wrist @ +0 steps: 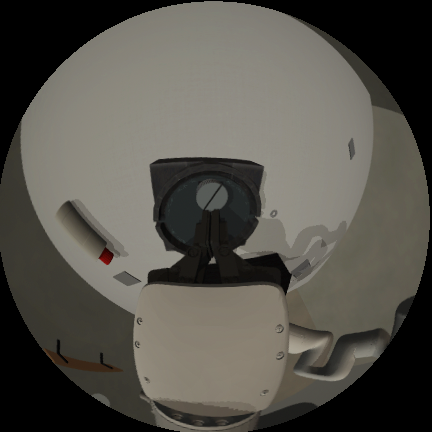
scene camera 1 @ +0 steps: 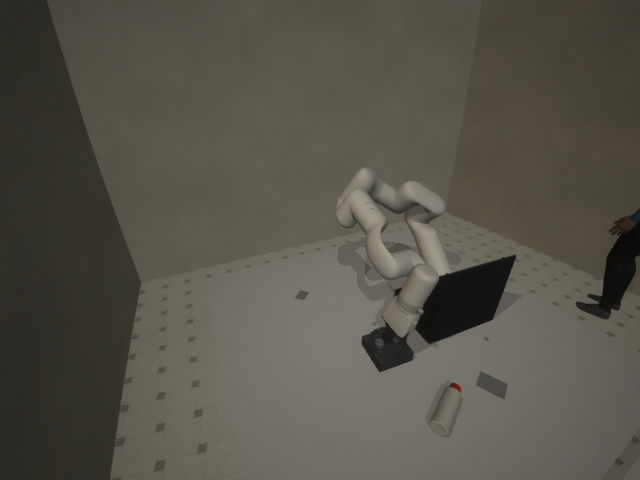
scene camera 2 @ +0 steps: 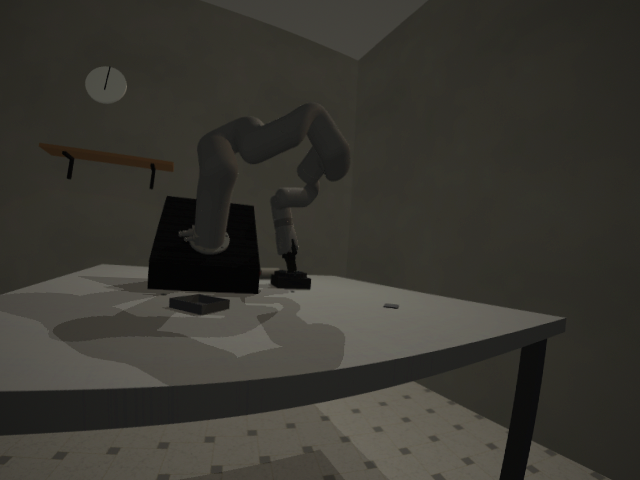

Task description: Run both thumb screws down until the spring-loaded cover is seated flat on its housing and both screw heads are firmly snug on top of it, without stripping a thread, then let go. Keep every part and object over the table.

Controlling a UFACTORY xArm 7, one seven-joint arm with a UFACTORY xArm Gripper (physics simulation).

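Places are measured from the arm's base along level axes (x right, y ahead, z up), in metres.
Where they show: gripper, between the fingertips: (wrist: 212, 218) (scene camera 1: 386, 339) (scene camera 2: 292, 271); arm's base, origin of its link: (scene camera 2: 209, 240).
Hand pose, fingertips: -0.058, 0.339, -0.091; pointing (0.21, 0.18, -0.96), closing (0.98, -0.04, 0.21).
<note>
Things, the pixels of their top centre, and the offset from my fingertips, as dx, dy, dz. "pt": a spot on its surface instead.
- dark square housing, centre of its top: (wrist: 209, 221) (scene camera 1: 387, 340) (scene camera 2: 290, 272) -0.003, -0.006, -0.004
- pale slotted screw head, a spot on its surface: (wrist: 212, 195) (scene camera 1: 379, 342) pt +0.004, +0.027, +0.002
- second screw head, a spot on its surface: (scene camera 1: 397, 339) pt -0.021, -0.031, +0.002
- white bottle, centre of its top: (wrist: 78, 244) (scene camera 1: 449, 401) (scene camera 2: 266, 268) -0.252, +0.001, -0.010
- dark tray, a spot on its surface: (scene camera 2: 180, 305) pt +0.365, -0.457, -0.050
The dark square housing (scene camera 1: 380, 365) (scene camera 2: 290, 283) (wrist: 163, 177) lies on the table with the round, dark glassy cover (scene camera 1: 388, 351) (wrist: 181, 212) inside its ring. One pale slotted screw head (scene camera 1: 379, 342) (wrist: 212, 195) shows just beyond the fingertips in the wrist view. The second screw head (scene camera 1: 397, 339) shows beside the fingers in scene camera 1; the fingers hide it in the wrist view. My gripper (scene camera 1: 389, 338) (scene camera 2: 292, 269) (wrist: 212, 218) is shut and empty, its tips low over the cover between the heads. Whether the tips touch anything, and whether the cover is seated flat, I cannot tell.
A black slab (scene camera 1: 467, 302) (scene camera 2: 204, 273) stands beside the arm. A white bottle (scene camera 1: 446, 408) (wrist: 82, 232) with a red cap lies on its side. A dark tray (scene camera 2: 180, 305) and flat grey pieces (scene camera 1: 301, 295) (scene camera 1: 491, 384) lie on the table. A person (scene camera 1: 620, 263) stands beyond it.
</note>
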